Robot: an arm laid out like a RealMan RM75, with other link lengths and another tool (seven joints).
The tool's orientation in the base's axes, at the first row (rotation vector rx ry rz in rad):
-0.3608 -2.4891 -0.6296
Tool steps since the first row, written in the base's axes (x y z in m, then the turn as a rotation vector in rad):
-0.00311 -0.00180 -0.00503 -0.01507 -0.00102 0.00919
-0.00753 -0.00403 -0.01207 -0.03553 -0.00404 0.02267
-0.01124 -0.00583 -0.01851 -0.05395 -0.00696 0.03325
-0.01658 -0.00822 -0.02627 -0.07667 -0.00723 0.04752
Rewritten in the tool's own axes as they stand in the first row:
-0.00051 -0.00451 0.00420 0.01737 -0.00321 -0.00075
-0.00113 -0.01060 0.01024 0.04132 -0.00860 -0.00333
-0.00195 -0.01584 0.01575 0.06198 -0.01419 -0.00460
-0.00225 -0.02267 0.02266 0.08856 -0.01780 -0.00539

